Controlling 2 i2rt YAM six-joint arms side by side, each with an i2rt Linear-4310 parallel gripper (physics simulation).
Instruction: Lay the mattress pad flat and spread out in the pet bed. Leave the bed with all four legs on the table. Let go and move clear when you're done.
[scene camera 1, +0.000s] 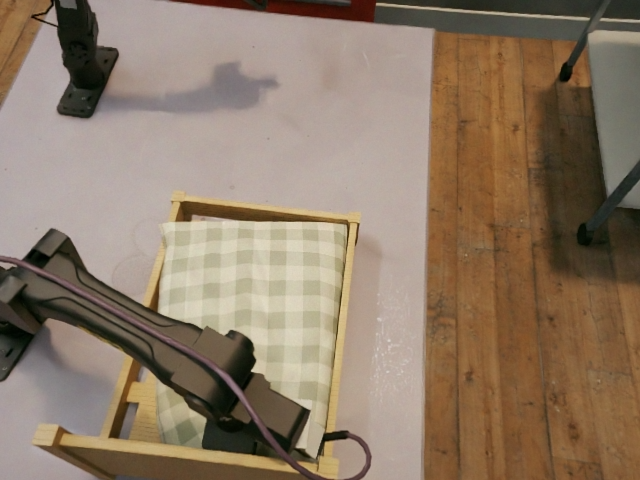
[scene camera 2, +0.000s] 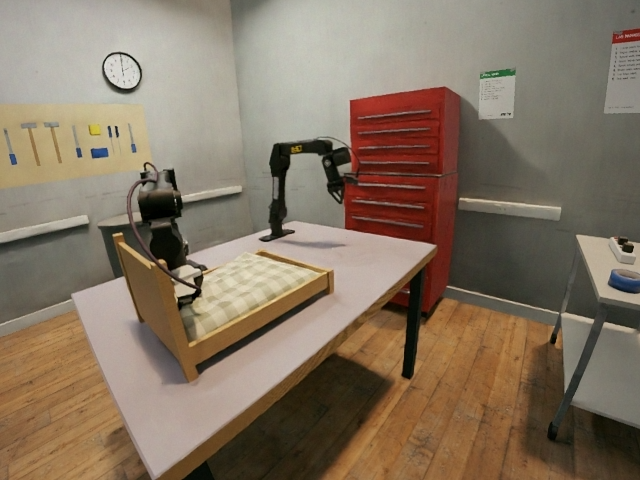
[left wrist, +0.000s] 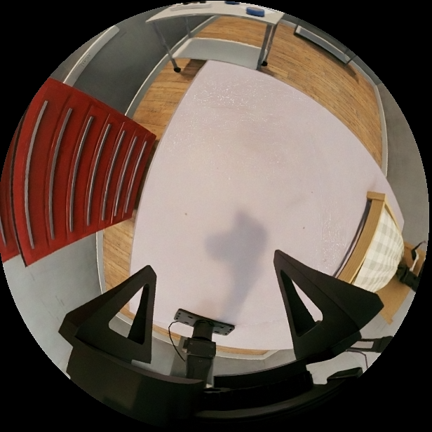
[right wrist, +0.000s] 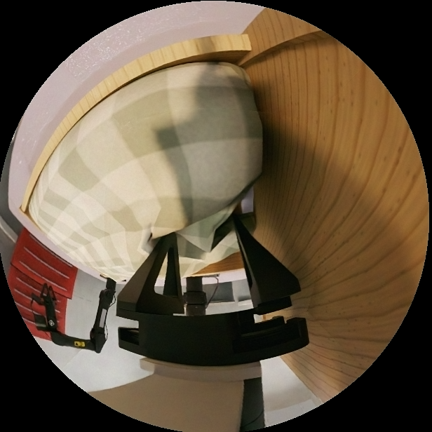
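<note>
The green-and-white checked mattress pad is mostly spread in the wooden pet bed. In scene camera 1 its upper-left corner overlaps the left rail, with a gap at the upper rail and bare slats at lower left. In the right wrist view the pad is creased near the fingertips. The bed appears upright; not all legs show. My right gripper is partly open, low beside the headboard, its fingertips at the pad; scene camera 1 hides them. My left gripper is open and empty, away from the bed.
The tall headboard stands close beside my right fingers. The right arm crosses the bed's left rail in scene camera 1. The red drawer cabinet stands beyond the table. A side cart stands at the right.
</note>
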